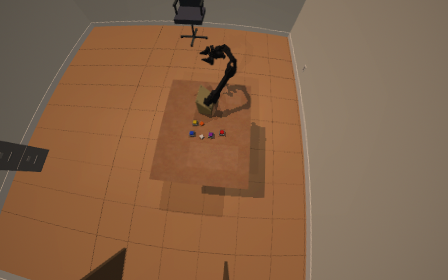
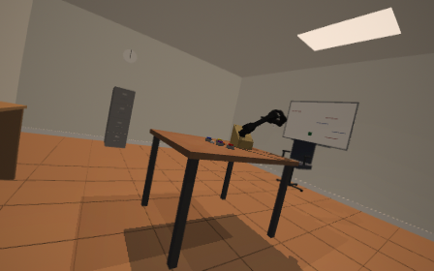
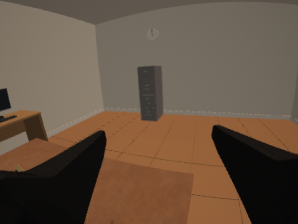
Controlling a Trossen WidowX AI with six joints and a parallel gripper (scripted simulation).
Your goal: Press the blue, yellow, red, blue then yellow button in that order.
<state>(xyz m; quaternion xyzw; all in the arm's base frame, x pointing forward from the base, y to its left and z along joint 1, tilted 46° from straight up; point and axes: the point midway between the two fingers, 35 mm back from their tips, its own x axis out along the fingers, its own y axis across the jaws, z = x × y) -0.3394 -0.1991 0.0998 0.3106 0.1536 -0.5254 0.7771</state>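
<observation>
The blue button lies 61 cm ahead of my gripper tip and 32 cm below it. Round my gripper tip: purple button (60 cm ahead, 18 cm to the left, 32 cm below); yellow button (50 cm ahead, 1 cm to the left, 32 cm below); orange block (50 cm ahead, 7 cm to the left, 34 cm below).
</observation>
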